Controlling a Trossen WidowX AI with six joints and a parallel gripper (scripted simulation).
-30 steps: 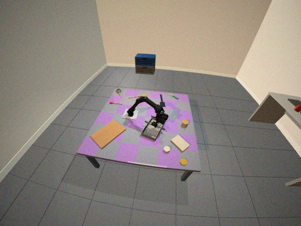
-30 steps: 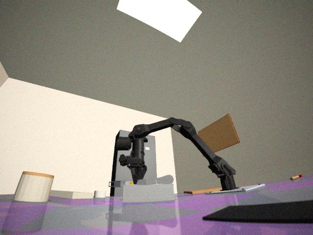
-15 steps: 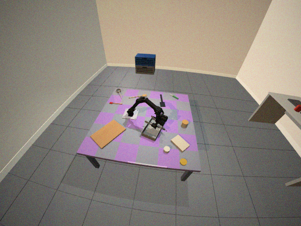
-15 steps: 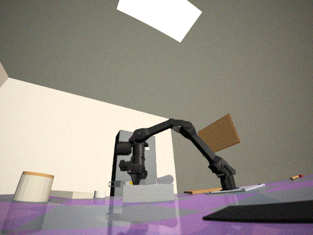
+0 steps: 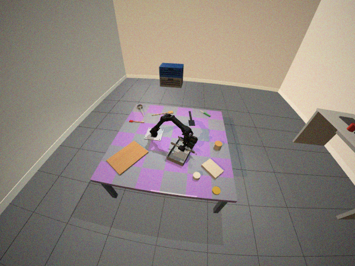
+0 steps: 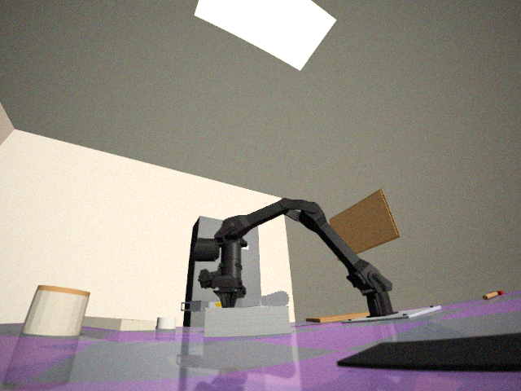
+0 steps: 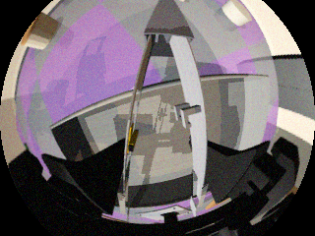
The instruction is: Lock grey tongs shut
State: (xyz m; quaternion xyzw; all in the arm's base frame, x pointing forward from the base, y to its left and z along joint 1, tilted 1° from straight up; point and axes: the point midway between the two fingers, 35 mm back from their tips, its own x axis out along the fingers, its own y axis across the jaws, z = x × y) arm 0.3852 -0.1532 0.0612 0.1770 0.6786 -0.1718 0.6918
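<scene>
Right now my gripper tip is 4 cm past the roasting tin and 2 cm to the left of it. Round my gripper tip: black spatula (56 cm to the left, 3 cm below); then white cylinder (14 cm ahead, 28 cm to the right, 1 cm below); then cream block (28 cm ahead, 17 cm to the right, 2 cm below).
</scene>
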